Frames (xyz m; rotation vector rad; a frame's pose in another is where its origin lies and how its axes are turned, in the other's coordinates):
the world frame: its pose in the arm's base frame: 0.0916 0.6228 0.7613 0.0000 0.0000 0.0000
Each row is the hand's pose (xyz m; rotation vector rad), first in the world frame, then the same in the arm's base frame.
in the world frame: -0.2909 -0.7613 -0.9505 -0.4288 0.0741 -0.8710
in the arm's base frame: -0.1993 -0.1385 -0.1892 -0.4288 0.0741 -0.8710
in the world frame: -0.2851 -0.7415 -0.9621 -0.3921 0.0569 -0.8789
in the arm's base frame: -0.1935 -0.1187 -0.2008 -0.3921 0.0569 -0.8789
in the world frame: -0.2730 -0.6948 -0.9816 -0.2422 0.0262 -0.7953
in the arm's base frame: -0.1814 -0.0720 -0.2203 -0.2422 0.0262 -0.7953
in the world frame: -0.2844 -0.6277 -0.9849 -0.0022 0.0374 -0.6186
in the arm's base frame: -0.1928 -0.0049 -0.2236 -0.0022 0.0374 -0.6186
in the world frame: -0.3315 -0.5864 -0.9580 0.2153 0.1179 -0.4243
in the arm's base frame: -0.2399 0.0364 -0.1967 0.2153 0.1179 -0.4243
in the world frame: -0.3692 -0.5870 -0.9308 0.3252 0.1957 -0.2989
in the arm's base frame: -0.2776 0.0358 -0.1695 0.3252 0.1957 -0.2989
